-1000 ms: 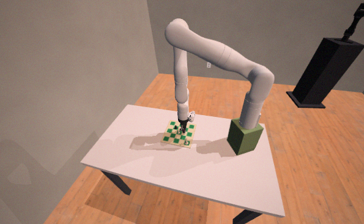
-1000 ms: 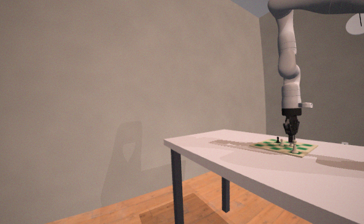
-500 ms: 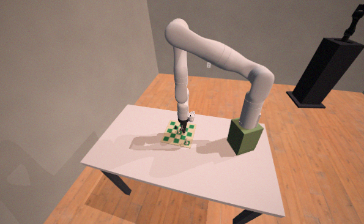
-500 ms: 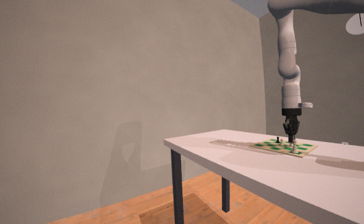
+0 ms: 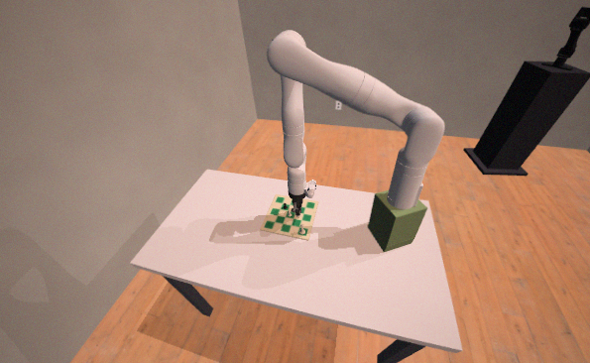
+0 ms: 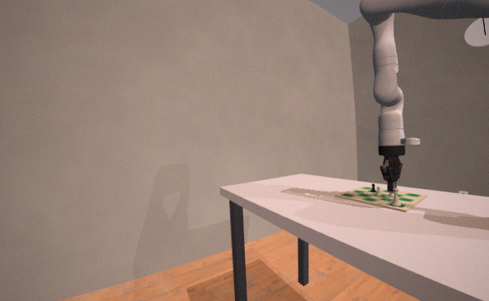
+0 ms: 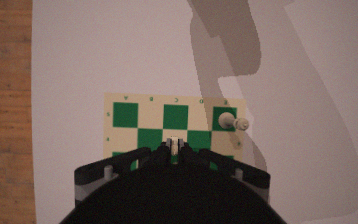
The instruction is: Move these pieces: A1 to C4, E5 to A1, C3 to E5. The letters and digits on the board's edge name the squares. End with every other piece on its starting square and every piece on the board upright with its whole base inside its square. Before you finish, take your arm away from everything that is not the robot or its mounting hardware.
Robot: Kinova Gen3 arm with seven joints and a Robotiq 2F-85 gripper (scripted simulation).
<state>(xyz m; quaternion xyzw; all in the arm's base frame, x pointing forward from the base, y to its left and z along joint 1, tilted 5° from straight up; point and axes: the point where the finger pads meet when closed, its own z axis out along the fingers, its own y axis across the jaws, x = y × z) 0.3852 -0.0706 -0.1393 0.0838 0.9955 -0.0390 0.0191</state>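
My gripper is now 40 mm short of the chessboard, 40 mm above it and 10 mm to the left of it. Round my hand: black pawn 70 mm ahead, 50 mm to the right, 20 mm below; then tall white piece 80 mm to the left, 20 mm behind, 10 mm below.
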